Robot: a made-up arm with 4 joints.
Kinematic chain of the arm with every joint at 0, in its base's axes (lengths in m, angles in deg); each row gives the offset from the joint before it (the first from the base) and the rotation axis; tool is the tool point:
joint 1: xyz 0 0 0.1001 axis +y
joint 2: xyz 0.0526 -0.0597 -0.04 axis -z
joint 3: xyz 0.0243 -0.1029 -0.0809 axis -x
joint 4: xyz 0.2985 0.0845 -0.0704 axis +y
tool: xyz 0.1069 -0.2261 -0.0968
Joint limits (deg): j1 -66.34..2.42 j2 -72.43..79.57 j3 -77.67..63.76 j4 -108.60..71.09
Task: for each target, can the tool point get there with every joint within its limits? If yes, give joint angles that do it. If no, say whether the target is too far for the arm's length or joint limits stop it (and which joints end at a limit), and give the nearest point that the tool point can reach.
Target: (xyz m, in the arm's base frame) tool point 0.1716 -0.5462 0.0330
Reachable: yes | joints -33.17 53.56 -24.56 -87.78
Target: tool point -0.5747 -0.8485 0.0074
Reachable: no: too far | nearest point -0.2085 -0.5238 -0.0107 | short by 0.490 m
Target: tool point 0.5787 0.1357 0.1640
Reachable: yes | joints -36.14 -53.29 0.48 1.54
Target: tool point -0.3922 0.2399 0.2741
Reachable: no: joint limits stop it (at a limit: joint 1, joint 2, joint 3, joint 4) | nearest point 0.0787 0.2698 0.3630 | short by 0.480 m
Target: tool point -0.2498 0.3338 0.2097
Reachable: no: joint limits stop it (at a limit: joint 1, joint 2, joint 3, joint 4) | nearest point 0.0787 0.2698 0.3630 | short by 0.368 m
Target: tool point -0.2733 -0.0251 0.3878
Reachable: no: joint limits stop it (at a limit: joint 1, joint 3, joint 4) | nearest point 0.1409 0.0684 0.5050 | short by 0.440 m
